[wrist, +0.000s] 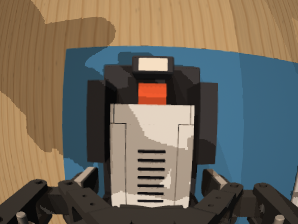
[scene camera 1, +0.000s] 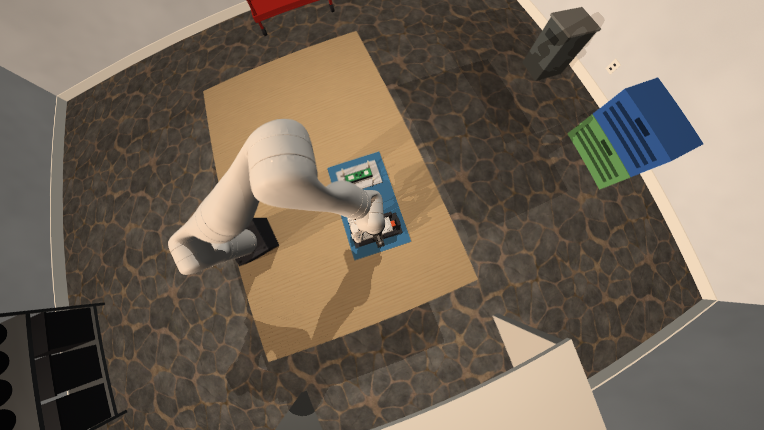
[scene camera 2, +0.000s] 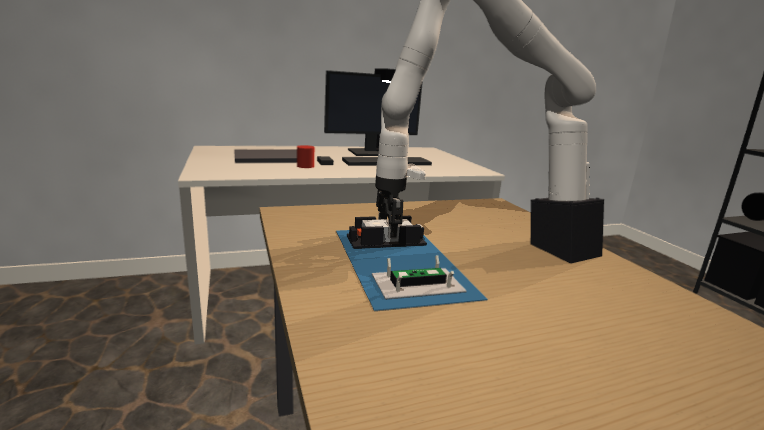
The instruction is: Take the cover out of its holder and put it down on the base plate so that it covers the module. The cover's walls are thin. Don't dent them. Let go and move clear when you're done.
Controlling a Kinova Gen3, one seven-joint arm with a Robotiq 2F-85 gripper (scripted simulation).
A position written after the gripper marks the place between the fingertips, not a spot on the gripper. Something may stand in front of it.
Observation:
In view: the gripper [scene camera 2: 387, 231] and a light grey cover [wrist: 149, 156].
The gripper also shows in the wrist view [wrist: 150, 181].

